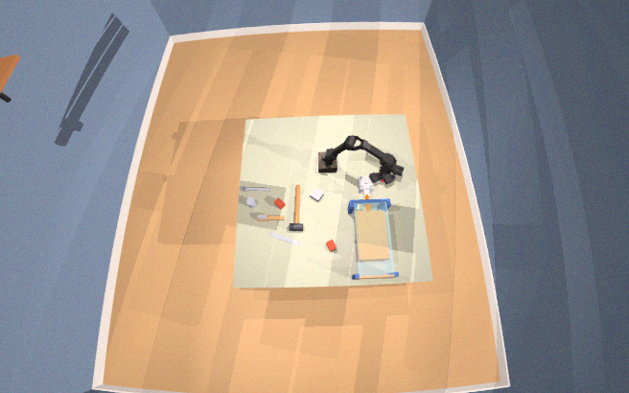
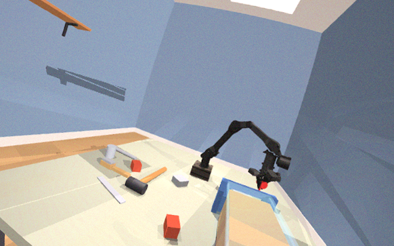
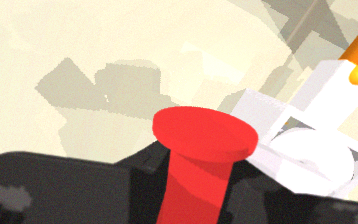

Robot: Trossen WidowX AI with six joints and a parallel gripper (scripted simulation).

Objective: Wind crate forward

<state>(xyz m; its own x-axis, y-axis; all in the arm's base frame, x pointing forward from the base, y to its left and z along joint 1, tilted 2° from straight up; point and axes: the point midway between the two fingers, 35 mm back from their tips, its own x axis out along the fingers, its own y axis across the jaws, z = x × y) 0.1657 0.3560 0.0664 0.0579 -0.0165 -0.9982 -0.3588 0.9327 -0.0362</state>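
My gripper tip is now 4 cm to the left of the crank arm and 1 cm above it. From my gripper tip the other things lie so: blue steel frame (17 cm ahead, 10 cm to the right, 1 cm below); white hand winch (11 cm to the right, 8 cm below, 1 cm behind); red knob (2 cm above).
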